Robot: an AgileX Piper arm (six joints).
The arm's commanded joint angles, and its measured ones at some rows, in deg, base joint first. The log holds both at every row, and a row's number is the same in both.
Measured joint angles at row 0:
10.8, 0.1, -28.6, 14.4, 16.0, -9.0
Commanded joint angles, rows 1 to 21:
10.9, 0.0, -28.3, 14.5, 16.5, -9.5
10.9, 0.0, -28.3, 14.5, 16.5, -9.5
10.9, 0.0, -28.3, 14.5, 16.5, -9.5
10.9, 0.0, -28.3, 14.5, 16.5, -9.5
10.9, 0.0, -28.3, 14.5, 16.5, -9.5
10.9, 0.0, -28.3, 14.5, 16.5, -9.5
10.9, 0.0, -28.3, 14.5, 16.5, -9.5
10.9, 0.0, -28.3, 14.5, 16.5, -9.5
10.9, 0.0, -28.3, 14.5, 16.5, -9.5
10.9, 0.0, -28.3, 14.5, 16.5, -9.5
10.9, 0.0, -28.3, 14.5, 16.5, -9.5
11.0, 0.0, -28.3, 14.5, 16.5, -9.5
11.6, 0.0, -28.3, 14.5, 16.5, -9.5
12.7, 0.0, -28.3, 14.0, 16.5, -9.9
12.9, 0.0, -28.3, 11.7, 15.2, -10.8
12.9, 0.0, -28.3, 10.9, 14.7, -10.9
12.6, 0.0, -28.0, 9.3, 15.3, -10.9
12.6, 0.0, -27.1, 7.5, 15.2, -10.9
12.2, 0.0, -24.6, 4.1, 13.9, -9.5
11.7, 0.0, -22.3, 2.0, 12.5, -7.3
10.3, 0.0, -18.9, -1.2, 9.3, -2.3
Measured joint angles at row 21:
12.6, 0.1, -26.1, 6.8, 14.5, -9.7
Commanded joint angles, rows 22 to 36:
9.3, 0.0, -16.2, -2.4, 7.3, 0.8
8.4, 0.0, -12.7, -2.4, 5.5, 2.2
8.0, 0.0, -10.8, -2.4, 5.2, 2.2
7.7, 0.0, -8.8, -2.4, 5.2, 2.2
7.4, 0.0, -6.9, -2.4, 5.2, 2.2
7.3, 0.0, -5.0, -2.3, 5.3, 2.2
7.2, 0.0, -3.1, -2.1, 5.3, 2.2
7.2, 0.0, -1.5, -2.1, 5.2, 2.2
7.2, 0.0, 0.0, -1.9, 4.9, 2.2
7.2, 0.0, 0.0, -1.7, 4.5, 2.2
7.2, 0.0, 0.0, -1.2, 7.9, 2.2
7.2, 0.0, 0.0, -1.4, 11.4, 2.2
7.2, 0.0, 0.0, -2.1, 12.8, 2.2
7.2, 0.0, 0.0, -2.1, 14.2, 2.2
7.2, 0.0, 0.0, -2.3, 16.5, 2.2
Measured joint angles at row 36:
7.5, 0.2, -0.2, -1.6, 10.4, 2.0
